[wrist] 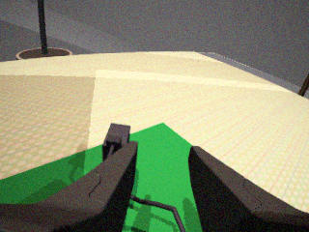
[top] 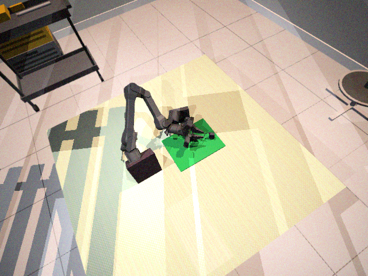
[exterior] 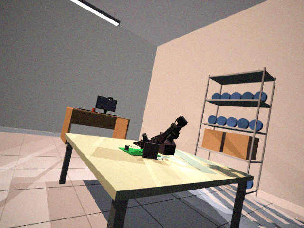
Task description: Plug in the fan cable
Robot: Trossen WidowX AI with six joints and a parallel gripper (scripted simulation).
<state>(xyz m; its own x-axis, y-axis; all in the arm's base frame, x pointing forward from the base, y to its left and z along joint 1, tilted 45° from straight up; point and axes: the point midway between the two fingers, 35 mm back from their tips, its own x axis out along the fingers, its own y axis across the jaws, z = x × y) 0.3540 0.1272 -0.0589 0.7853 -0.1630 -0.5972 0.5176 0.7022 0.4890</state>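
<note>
Now: the dark fan plug 5 cm ahead of my gripper tip and 5 cm below it. Round my gripper tip: fan header: 9 cm behind, 4 cm to the left, 7 cm below; green board: 7 cm behind, 2 cm to the left, 9 cm below; dark fan block: 7 cm behind, 19 cm to the left, 1 cm below.
</note>
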